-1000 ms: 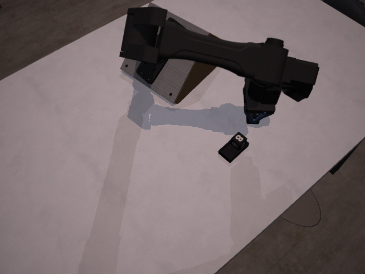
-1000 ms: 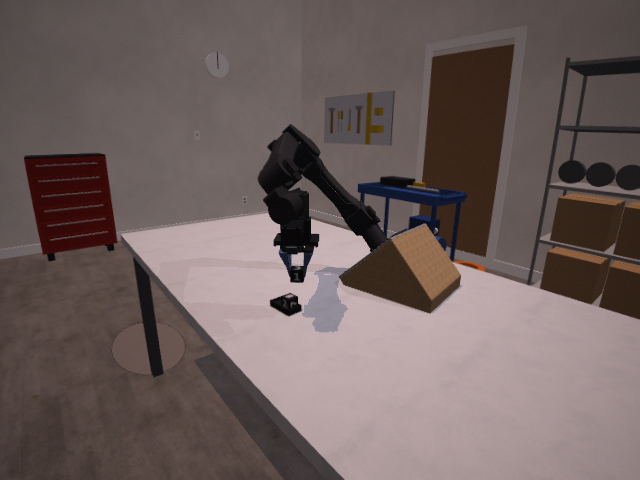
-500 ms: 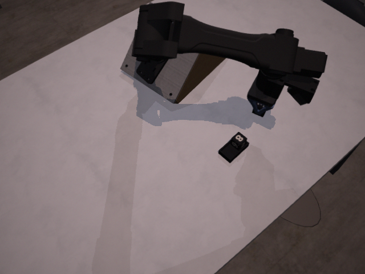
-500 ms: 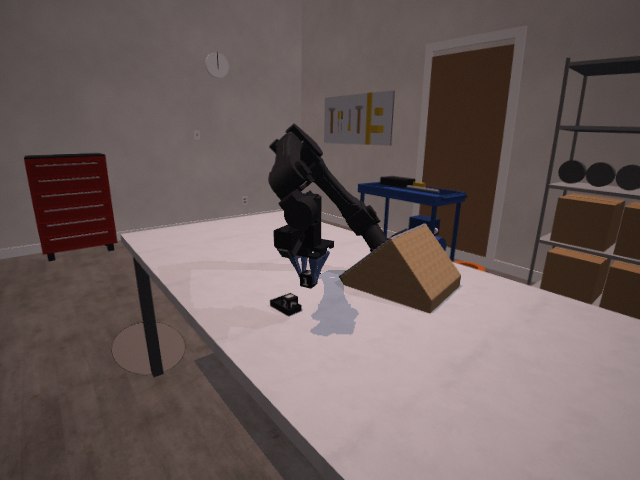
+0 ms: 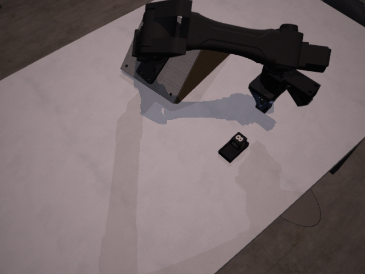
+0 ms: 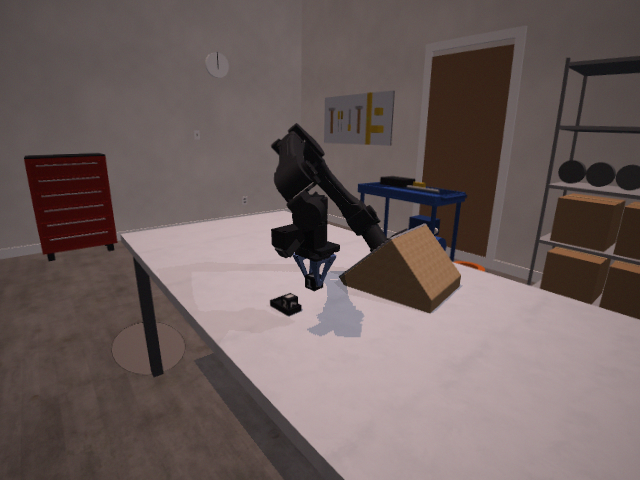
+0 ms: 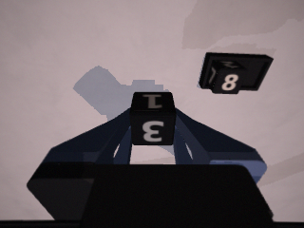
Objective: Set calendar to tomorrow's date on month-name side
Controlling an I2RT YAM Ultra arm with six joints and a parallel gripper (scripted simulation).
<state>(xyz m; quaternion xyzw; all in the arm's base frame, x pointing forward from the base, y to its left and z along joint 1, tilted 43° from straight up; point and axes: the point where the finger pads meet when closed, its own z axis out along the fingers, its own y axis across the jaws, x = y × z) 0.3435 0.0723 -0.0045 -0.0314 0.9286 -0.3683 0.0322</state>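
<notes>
The black tray lies 110 mm to the right of my hand and 100 mm below it. The rest, counted from my hand: black cube right at my hand.
</notes>
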